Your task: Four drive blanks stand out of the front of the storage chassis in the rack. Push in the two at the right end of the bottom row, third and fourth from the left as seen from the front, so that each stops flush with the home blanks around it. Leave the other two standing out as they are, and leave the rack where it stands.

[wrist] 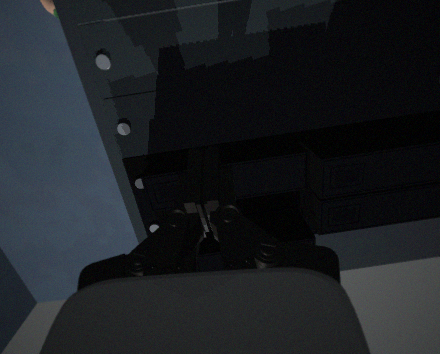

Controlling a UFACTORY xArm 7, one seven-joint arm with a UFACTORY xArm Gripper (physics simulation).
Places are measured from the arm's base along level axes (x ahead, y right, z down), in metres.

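Pixels of known places: gripper, fingertip midpoint: (208, 164).
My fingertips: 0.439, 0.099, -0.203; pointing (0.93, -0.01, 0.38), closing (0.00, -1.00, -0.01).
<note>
Ahead of a thing's pixels: the offset from my fingertips to its top centre, as dx, dy, dz. "*": to the spot under its first point.
In the wrist view, the very dark front of the storage chassis {* +0.011, -0.035, -0.015} (265, 172) spans the middle. Two blanks, an upper one {* +0.000, -0.081, -0.018} (345, 176) and a lower one {* +0.000, -0.082, -0.047} (344, 215), stand out one above the other in the picture at the right, their side faces showing. Another dark block {* -0.002, -0.055, -0.063} (302, 240) shows low in the middle, partly hidden by my gripper. A panel with a faint square outline {* +0.005, +0.032, -0.018} (165, 192) lies left of my fingers. My gripper (208, 164) is shut and empty, its fingertips over the upper edge of the blank area. Darkness hides whether they touch a blank.
The rack's side rail {* +0.037, +0.065, +0.037} (111, 105) with several pale round screw heads runs down the left of the chassis. A broad dark panel (300, 85) lies above the blanks. A blue surface (45, 150) shows at the left, a pale grey surface (400, 305) at lower right.
</note>
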